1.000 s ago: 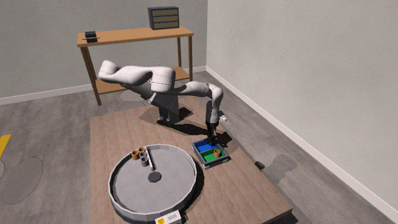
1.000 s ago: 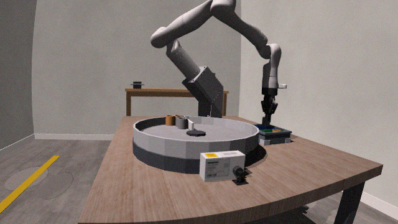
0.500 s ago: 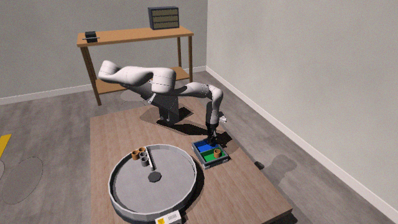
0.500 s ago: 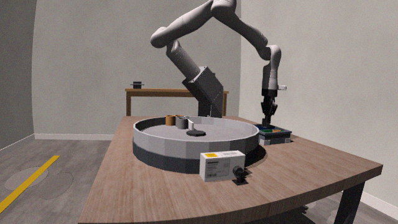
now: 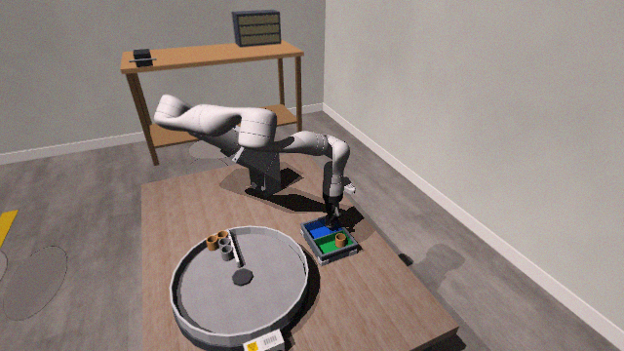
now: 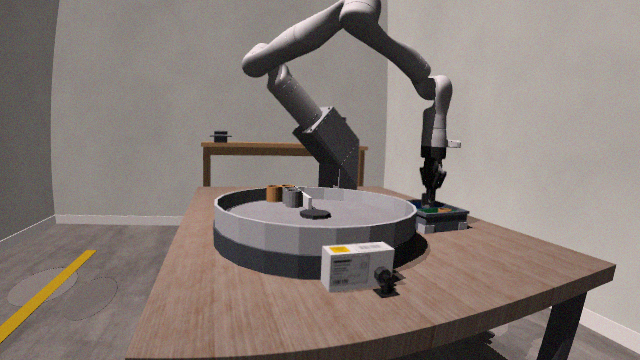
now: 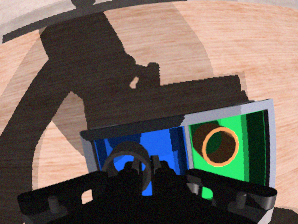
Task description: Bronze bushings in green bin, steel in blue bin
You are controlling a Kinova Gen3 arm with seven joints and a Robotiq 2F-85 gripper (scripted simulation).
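Now: the tray 4 cm ahead of my hand, 4 cm to the right of it and 5 cm below it. Also, from my hand: turntable (8 cm ahead, 39 cm to the right, 2 cm below).
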